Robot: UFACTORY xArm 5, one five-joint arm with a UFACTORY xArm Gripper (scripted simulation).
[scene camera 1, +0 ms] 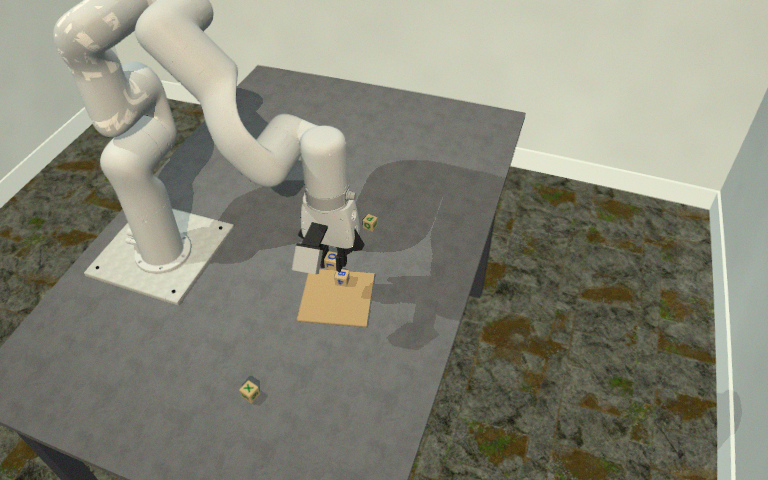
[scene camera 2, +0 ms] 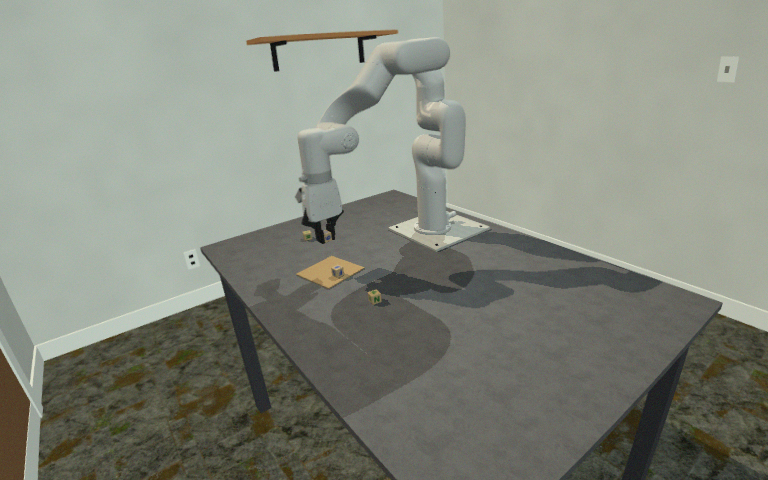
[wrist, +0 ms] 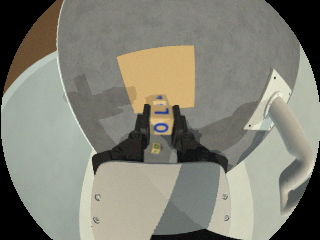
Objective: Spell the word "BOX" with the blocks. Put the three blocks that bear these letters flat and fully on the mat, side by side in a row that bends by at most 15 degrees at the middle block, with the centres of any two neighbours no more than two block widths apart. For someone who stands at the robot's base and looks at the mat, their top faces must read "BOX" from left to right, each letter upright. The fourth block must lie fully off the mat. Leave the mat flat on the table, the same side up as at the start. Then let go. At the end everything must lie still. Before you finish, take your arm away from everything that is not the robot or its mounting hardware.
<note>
I see my gripper and a mat.
My gripper is seen too in the wrist view.
</note>
